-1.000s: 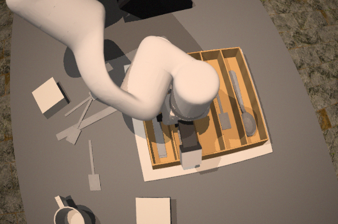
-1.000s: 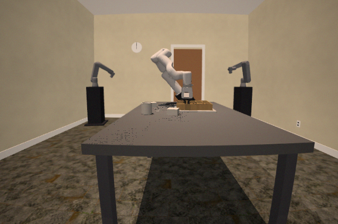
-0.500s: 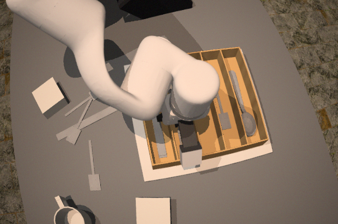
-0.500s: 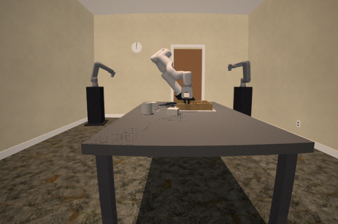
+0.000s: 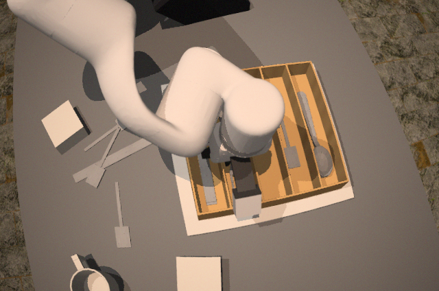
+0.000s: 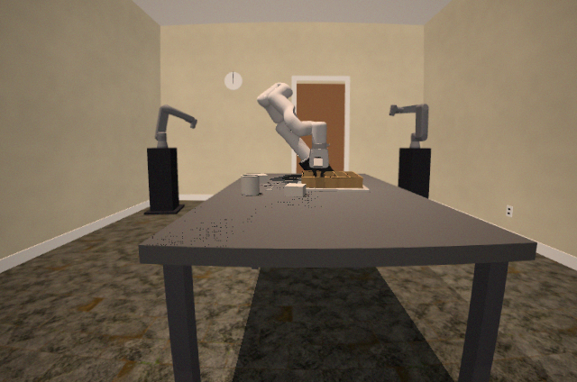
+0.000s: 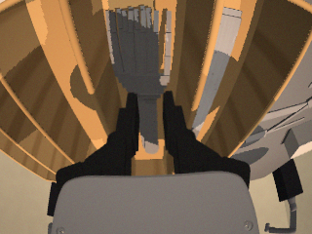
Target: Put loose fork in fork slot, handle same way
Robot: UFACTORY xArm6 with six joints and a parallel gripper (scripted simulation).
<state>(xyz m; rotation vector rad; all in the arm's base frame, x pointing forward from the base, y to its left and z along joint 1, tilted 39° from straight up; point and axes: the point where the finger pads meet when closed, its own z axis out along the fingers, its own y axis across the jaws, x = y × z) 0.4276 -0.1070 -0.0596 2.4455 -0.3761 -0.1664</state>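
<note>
Now: the tray 70 mm to the left of my hand and 20 mm behind it. The rest, counted from my hand: mug 360 mm to the right, 140 mm ahead, 20 mm below.
</note>
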